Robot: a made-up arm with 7 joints. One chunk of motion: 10 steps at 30 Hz.
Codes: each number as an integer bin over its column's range. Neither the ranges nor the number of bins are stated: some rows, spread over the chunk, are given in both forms.
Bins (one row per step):
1: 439 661 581 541 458 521
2: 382 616 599 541 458 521
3: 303 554 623 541 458 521
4: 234 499 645 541 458 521
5: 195 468 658 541 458 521
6: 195 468 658 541 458 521
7: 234 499 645 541 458 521
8: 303 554 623 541 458 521
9: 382 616 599 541 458 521
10: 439 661 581 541 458 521
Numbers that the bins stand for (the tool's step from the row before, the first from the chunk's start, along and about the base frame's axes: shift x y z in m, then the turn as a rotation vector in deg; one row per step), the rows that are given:
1: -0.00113 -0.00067 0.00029 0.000 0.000 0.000
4: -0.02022 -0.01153 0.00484 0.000 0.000 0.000
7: -0.02022 -0.01153 0.00484 0.000 0.000 0.000
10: -0.00113 -0.00067 0.00029 0.000 0.000 0.000
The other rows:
2: -0.00644 -0.00369 0.00157 0.000 0.000 0.000
3: -0.01379 -0.00784 0.00328 0.000 0.000 0.000
5: -0.02385 -0.01361 0.00576 0.000 0.000 0.000
6: -0.02385 -0.01361 0.00576 0.000 0.000 0.000
8: -0.01379 -0.00784 0.00328 0.000 0.000 0.000
9: -0.00644 -0.00369 0.00157 0.000 0.000 0.000

